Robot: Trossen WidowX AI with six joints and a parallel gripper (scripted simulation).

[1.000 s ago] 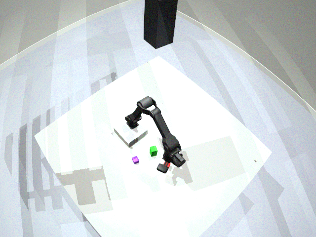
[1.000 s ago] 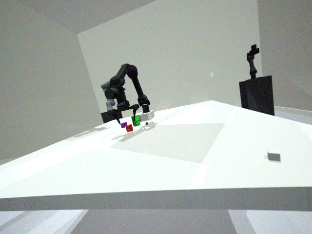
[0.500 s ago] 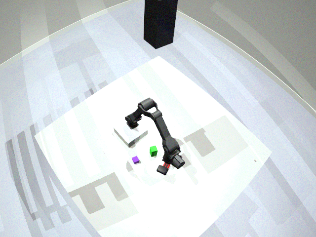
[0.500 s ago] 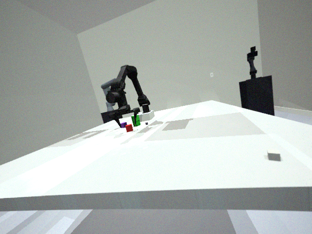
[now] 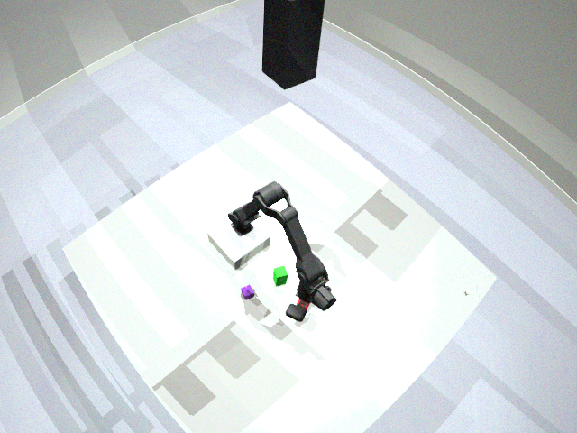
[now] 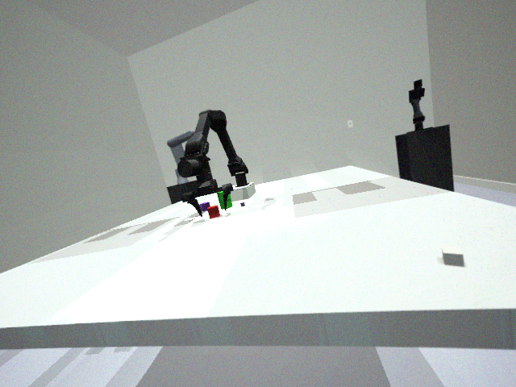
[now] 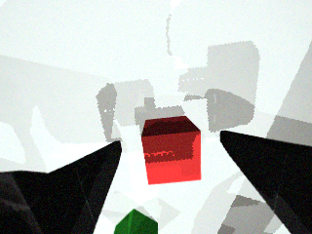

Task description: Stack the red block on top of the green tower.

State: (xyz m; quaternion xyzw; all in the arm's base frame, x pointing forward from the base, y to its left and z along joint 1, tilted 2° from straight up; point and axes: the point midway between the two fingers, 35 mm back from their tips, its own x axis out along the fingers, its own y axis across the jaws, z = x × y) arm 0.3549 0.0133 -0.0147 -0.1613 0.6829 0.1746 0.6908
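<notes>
Right now the red block is 1 cm above my gripper tip.
</notes>
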